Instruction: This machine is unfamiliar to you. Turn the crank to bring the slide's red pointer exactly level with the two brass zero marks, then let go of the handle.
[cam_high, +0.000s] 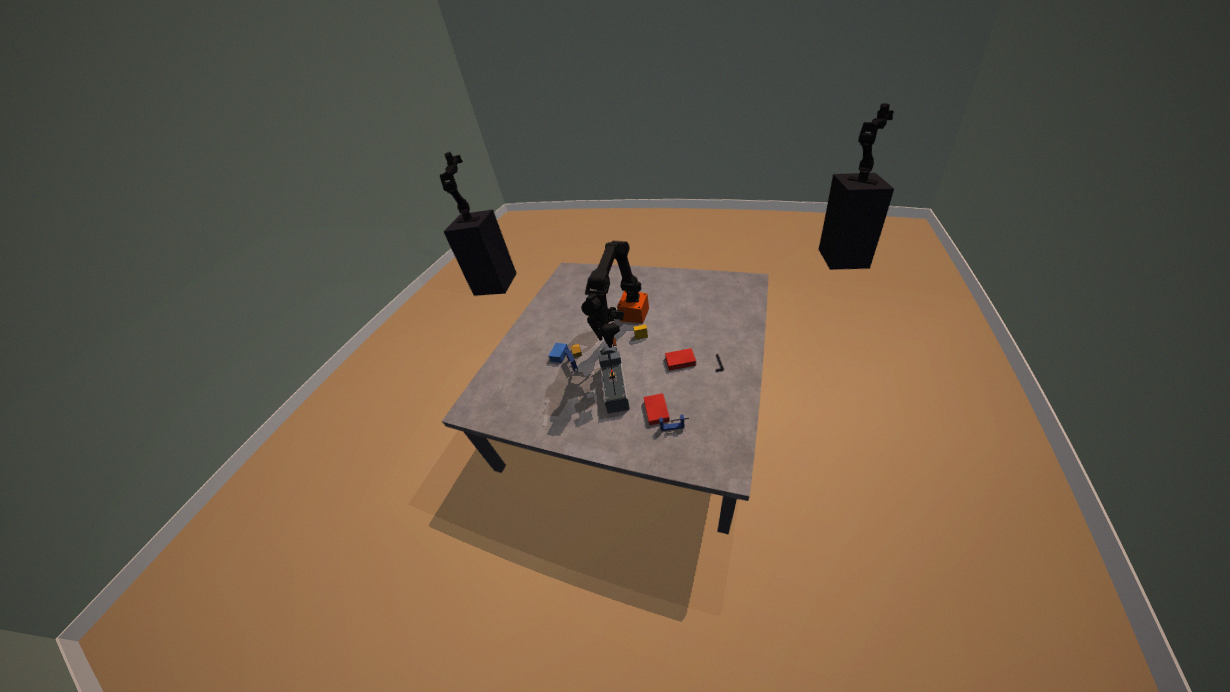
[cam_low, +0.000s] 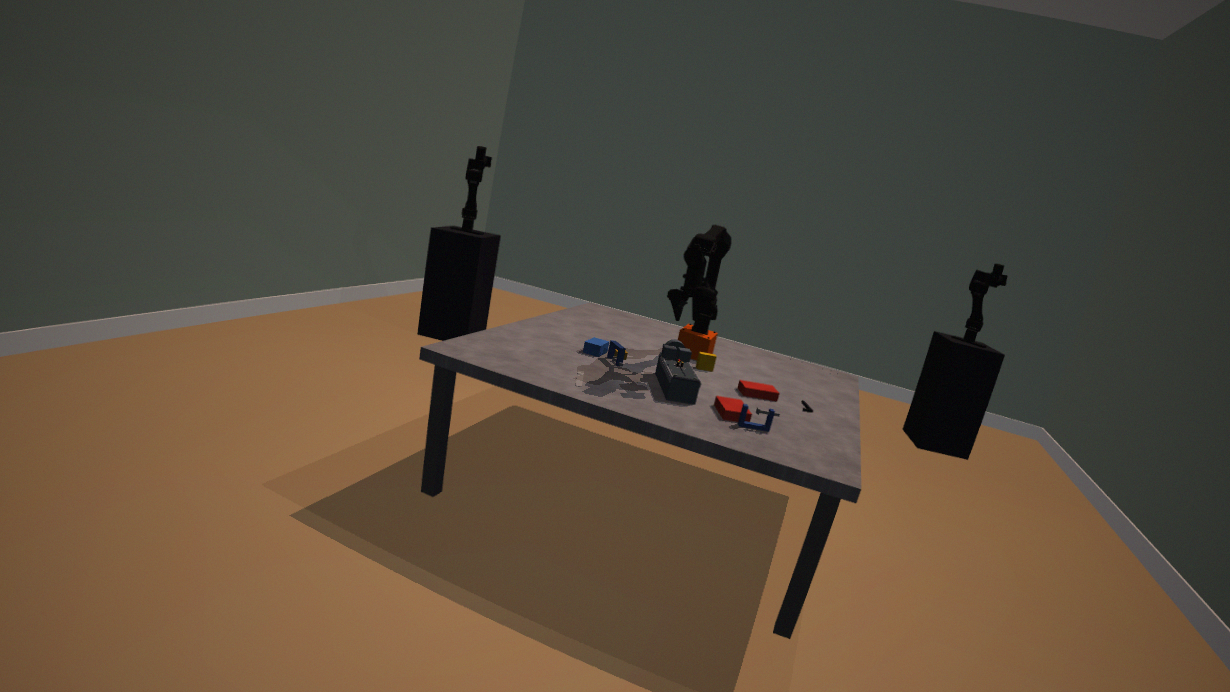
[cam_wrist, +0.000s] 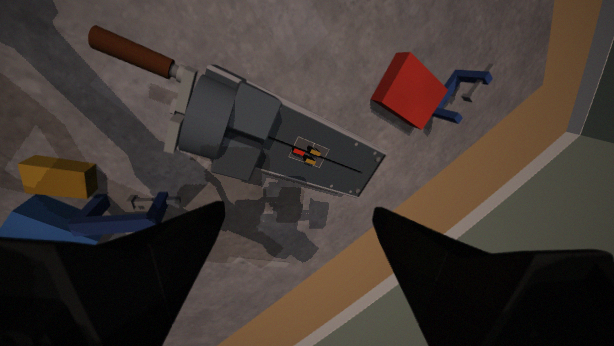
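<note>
Now: the brown crank handle 13 cm behind my gripper tip and 11 cm below it. Round my gripper tip: yellow cube (27 cm behind, 10 cm to the left, 18 cm below); then red pointer (4 cm ahead, 1 cm to the left, 13 cm below); then blue block (15 cm behind, 28 cm to the right, 19 cm below).
</note>
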